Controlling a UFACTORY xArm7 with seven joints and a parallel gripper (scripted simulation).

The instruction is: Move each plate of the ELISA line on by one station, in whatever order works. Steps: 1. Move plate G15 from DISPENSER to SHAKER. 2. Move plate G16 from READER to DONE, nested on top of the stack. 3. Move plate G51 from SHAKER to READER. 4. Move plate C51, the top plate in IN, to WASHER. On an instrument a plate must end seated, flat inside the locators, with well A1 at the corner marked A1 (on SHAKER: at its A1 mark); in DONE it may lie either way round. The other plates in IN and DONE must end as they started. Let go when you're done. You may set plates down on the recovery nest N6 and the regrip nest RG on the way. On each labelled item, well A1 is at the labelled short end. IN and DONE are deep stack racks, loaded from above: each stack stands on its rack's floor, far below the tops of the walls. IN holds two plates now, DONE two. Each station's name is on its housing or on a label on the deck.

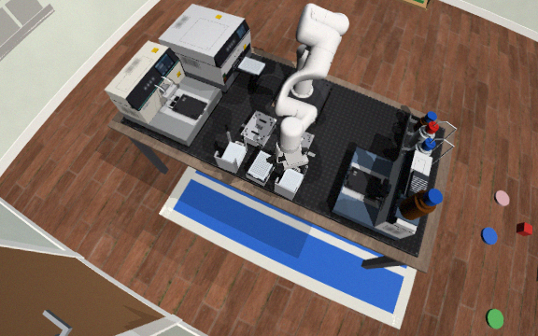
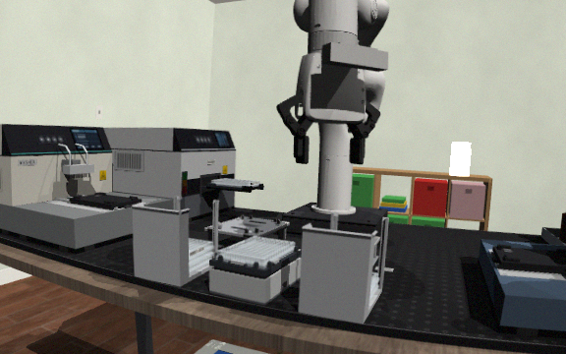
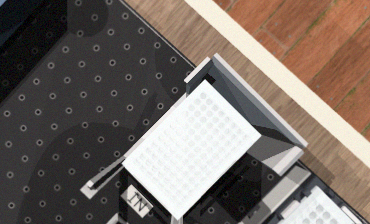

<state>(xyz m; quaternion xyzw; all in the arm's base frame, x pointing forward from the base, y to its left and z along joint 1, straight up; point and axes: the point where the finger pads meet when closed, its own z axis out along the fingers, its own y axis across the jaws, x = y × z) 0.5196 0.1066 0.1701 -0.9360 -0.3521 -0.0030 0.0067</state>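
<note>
Now: hand 40 mm to the right of the plate C51 and 200 mm above it. The rest, counted from my hand: reader's dark tray (510 mm behind, 410 mm to the right, 120 mm below); washer nest (150 mm behind, 590 mm to the right, 140 mm below); DONE label (90 mm behind, 280 mm to the right, 220 mm below).
</note>
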